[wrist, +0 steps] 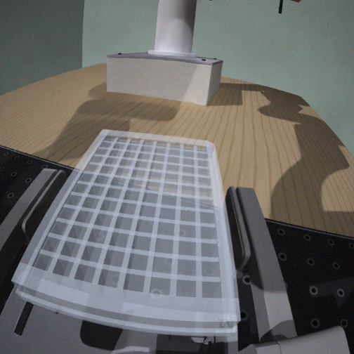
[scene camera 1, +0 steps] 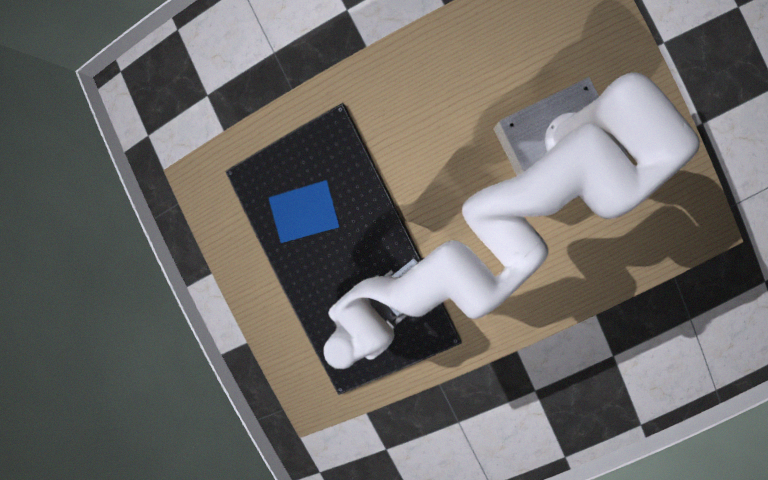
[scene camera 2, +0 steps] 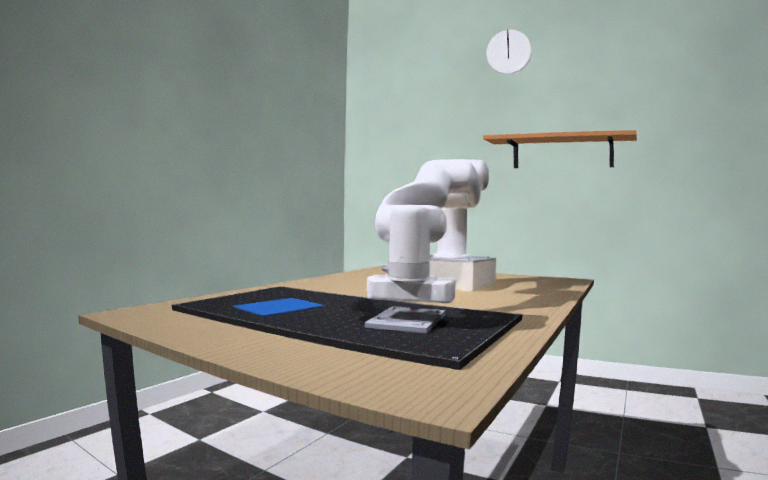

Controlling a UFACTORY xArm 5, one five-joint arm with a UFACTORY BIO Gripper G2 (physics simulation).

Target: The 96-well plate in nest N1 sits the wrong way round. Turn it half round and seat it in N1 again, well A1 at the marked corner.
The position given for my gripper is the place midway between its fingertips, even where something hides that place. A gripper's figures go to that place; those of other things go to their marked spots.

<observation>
My gripper (wrist: 142,190) is 0.12 m from the lens. A clear 96-well plate (wrist: 137,238) is 0.10 m from the lens.
</observation>
